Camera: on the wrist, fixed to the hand. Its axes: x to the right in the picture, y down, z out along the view.
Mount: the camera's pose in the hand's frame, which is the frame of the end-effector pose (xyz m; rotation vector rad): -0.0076 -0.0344 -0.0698 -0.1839 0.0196 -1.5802
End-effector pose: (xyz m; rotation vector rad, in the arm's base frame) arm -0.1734 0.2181 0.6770 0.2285 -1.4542 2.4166
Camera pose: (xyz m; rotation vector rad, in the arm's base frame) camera -0.1528 0.2933 0.6705 0.8753 -0.8119 0.9713
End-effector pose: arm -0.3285 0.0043 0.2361 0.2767 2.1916 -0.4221
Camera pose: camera -0.3860 -0.0002 0.2889 -1.6359 2.0075 -0.9904
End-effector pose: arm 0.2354 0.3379 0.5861 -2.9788 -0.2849 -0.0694
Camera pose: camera 0.2191 0.3593 0.6595 1.9336 2.3448 0.2606
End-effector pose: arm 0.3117 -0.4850 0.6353 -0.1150 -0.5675 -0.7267
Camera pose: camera 0.3159 -0.5265 0.5692 0.2165 -0.4968 -2.3101
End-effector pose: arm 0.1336 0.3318 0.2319 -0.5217 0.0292 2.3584
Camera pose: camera 0.1863 0.3412 0.1749 -0.3891 -0.4326 0.8049
